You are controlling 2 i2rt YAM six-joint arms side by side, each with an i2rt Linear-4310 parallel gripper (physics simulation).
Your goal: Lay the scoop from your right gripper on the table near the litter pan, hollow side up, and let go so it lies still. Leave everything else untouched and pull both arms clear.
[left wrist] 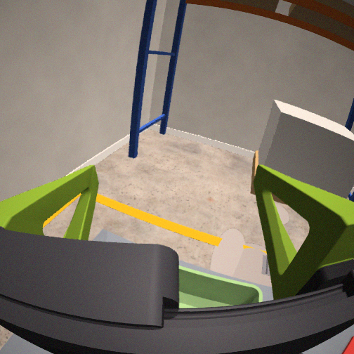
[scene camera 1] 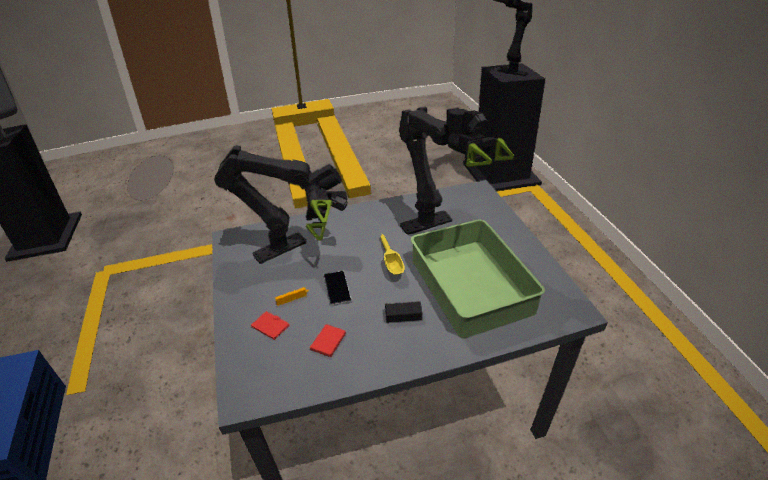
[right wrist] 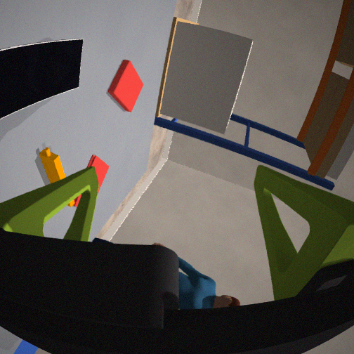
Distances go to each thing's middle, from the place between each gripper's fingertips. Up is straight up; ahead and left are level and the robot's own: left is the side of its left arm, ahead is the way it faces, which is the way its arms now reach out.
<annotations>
I see my left gripper 410 mm above the green litter pan (scene camera 1: 480, 284), 60 mm to the left of it and 20 mm short of it.
I see the green litter pan 460 mm to the left of my right hand, 170 mm ahead of it and 150 mm below it.
</annotations>
